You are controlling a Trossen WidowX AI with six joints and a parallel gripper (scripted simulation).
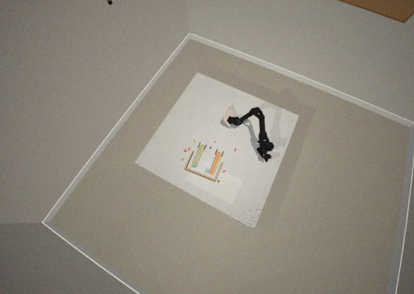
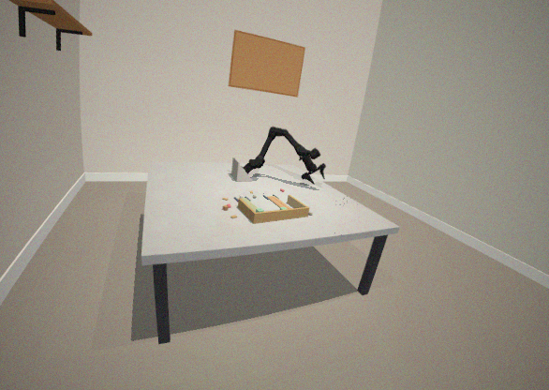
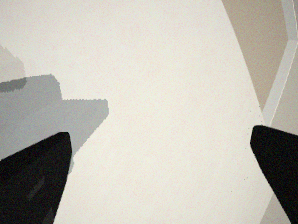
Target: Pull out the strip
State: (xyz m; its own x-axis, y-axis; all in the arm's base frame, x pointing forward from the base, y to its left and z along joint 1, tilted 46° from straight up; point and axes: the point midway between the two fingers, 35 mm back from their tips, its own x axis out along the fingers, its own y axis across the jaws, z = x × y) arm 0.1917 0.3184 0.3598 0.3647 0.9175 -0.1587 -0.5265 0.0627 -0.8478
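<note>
Now: the strip 290 mm ahead of my gripper tip, 590 mm to the right of it and 60 mm below it.
</note>
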